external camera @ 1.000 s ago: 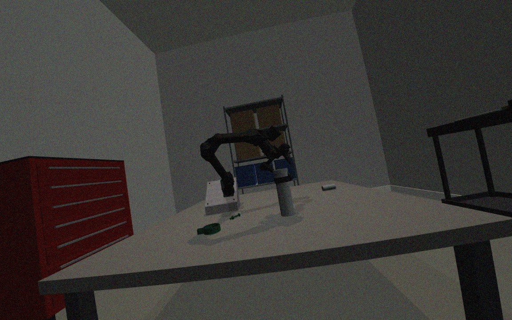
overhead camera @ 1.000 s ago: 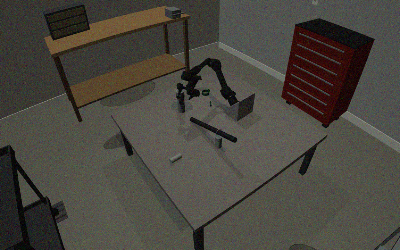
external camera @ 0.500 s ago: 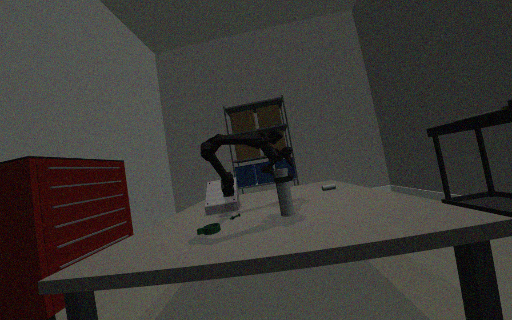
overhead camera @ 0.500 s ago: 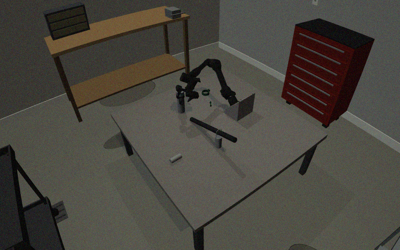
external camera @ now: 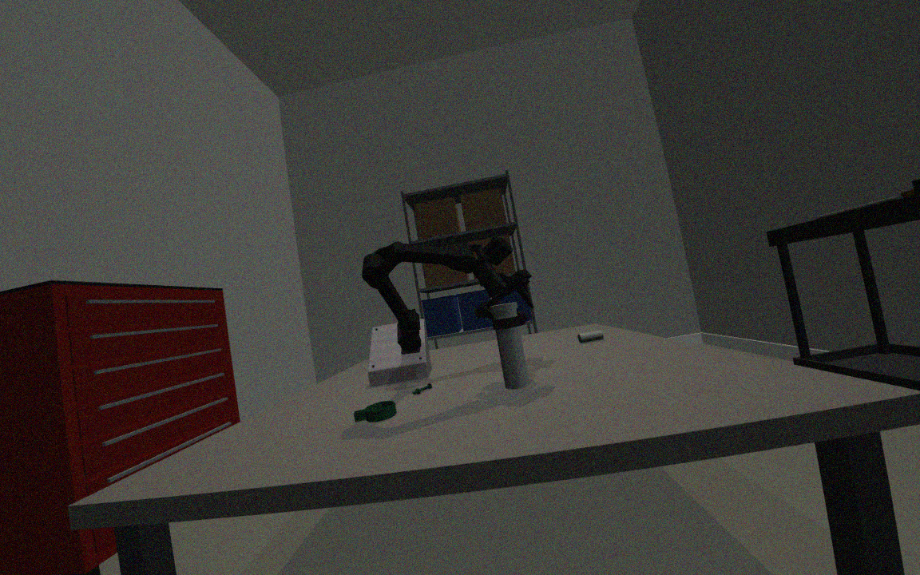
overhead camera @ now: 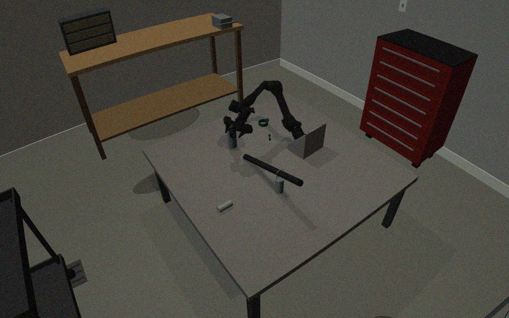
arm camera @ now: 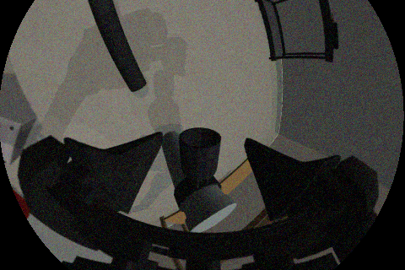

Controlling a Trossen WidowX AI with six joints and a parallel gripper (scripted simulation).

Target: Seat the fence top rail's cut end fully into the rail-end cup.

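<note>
The dark rail-end cup lies 20 mm to the right of my gripper tip and 20 mm behind it. From my gripper tip the other things lie so: loop cap: 430 mm to the left, 50 mm below, 10 mm behind; then green ring: 380 mm behind, 150 mm to the right, 150 mm below; then small green bolt: 300 mm behind, 150 mm below, 10 mm to the left.
</note>
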